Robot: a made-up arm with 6 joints. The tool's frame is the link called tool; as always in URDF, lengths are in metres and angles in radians. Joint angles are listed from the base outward. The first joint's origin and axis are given. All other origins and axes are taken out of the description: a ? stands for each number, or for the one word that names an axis. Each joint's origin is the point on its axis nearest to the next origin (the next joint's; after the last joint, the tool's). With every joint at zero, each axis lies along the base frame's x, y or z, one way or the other. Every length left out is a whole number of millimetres.
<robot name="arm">
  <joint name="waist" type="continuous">
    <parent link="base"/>
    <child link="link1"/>
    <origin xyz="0 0.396 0.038"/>
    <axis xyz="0 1 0"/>
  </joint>
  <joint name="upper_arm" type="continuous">
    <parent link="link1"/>
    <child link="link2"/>
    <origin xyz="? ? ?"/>
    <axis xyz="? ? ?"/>
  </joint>
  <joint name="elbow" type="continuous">
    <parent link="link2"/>
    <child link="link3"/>
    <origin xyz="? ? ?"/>
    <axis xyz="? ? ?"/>
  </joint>
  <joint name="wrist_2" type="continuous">
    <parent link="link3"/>
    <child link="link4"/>
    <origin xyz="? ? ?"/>
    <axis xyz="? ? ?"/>
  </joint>
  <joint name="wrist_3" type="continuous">
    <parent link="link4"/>
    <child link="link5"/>
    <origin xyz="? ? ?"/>
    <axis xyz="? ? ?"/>
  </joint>
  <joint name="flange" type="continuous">
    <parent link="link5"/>
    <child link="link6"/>
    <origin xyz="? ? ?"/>
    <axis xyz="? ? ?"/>
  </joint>
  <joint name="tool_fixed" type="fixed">
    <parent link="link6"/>
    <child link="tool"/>
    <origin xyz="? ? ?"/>
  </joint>
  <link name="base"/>
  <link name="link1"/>
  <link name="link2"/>
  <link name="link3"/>
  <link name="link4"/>
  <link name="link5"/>
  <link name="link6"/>
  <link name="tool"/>
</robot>
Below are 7 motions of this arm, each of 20 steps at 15 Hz.
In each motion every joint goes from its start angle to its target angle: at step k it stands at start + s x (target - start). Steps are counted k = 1, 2, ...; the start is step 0. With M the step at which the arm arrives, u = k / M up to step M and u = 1 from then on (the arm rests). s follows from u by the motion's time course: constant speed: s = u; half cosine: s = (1 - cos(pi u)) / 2; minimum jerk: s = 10 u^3 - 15 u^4 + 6 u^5.
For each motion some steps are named. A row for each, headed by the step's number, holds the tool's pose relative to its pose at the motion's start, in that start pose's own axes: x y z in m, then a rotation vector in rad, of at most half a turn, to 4 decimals.
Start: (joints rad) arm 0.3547 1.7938 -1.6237 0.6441 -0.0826 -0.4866
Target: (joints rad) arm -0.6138 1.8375 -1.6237 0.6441 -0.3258 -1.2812
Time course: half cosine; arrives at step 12
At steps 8, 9, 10, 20:
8: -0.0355 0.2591 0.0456 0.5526 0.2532 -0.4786
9: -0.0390 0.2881 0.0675 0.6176 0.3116 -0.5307
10: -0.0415 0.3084 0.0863 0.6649 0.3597 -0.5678
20: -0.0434 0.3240 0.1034 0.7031 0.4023 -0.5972

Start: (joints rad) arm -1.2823 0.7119 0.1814 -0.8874 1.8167 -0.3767
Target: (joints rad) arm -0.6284 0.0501 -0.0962 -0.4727 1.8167 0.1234
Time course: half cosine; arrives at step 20
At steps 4, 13, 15, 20:
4: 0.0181 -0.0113 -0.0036 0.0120 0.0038 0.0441
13: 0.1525 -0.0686 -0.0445 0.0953 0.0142 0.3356
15: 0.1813 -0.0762 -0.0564 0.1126 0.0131 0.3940
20: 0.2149 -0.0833 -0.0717 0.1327 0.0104 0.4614

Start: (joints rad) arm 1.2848 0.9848 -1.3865 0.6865 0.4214 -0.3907
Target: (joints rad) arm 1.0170 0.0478 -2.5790 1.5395 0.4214 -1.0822
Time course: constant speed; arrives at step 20
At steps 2, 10, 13, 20:
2: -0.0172 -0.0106 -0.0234 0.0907 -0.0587 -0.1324
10: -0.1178 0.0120 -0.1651 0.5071 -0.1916 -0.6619
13: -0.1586 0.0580 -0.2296 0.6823 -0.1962 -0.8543
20: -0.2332 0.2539 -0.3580 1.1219 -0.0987 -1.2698

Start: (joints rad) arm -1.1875 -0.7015 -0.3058 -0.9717 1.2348 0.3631
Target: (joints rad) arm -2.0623 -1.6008 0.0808 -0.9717 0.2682 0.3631
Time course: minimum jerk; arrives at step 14
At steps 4, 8, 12, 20:
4: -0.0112 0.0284 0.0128 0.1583 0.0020 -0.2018
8: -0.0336 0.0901 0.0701 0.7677 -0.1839 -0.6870
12: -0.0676 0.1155 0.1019 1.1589 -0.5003 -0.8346
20: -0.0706 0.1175 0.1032 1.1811 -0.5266 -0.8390

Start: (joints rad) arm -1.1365 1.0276 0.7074 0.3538 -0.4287 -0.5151
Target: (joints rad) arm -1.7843 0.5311 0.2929 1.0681 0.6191 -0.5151
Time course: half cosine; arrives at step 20
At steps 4, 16, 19, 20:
4: 0.0327 -0.0266 0.0024 -0.0122 -0.1815 -0.0090
16: 0.1877 -0.2205 0.3052 -0.2756 -1.5825 0.3097
19: 0.1766 -0.2257 0.3565 -0.3236 -1.7088 0.3914
20: 0.1756 -0.2258 0.3600 -0.3270 -1.7172 0.3974

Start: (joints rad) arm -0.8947 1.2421 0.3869 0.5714 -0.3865 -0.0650
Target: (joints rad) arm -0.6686 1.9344 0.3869 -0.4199 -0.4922 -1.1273
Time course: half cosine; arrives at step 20
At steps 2, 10, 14, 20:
2: -0.0074 0.0109 -0.0073 0.0247 0.0177 -0.0416
10: -0.1114 0.2568 -0.0226 0.3252 0.5490 -0.8385
14: -0.1032 0.3920 0.0537 0.2865 1.0097 -1.2885
20: -0.0589 0.4644 0.1113 0.1264 1.3606 -1.5625

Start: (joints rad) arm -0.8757 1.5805 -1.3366 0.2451 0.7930 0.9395
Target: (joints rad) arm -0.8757 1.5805 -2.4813 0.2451 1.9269 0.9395
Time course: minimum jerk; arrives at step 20
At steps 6, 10, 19, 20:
6: -0.0518 -0.0182 0.0309 -0.2343 0.0080 -0.1183
10: -0.1556 -0.0285 0.1282 -0.7463 0.0868 -0.2751
19: -0.2524 0.0448 0.3310 -1.5012 0.3567 -0.2521
20: -0.2525 0.0451 0.3315 -1.5028 0.3576 -0.2516

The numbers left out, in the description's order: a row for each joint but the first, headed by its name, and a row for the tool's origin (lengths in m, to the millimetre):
upper_arm: xyz -0.256 0 -0.065, axis 0 1 0
elbow: xyz -0.028 0 0.004, axis 0 0 1
wrist_2: xyz 0.347 0.087 0, axis 0 0 1
wrist_3: xyz -0.116 -0.127 0, axis 0 -1 0
flange: xyz -0.076 0 -0.104, axis 0 0 1
tool: xyz -0.074 -0.1 0

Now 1 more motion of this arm.
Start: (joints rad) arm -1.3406 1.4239 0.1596 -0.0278 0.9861 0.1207
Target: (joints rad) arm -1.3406 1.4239 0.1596 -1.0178 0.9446 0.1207
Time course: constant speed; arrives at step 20
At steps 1, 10, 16, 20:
1: -0.0059 0.0063 0.0099 -0.0407 0.0070 -0.0274
10: -0.0466 0.0861 0.0852 -0.4045 0.0695 -0.2775
16: -0.0591 0.1571 0.1167 -0.6446 0.1099 -0.4481
20: -0.0601 0.2088 0.1275 -0.8036 0.1358 -0.5635

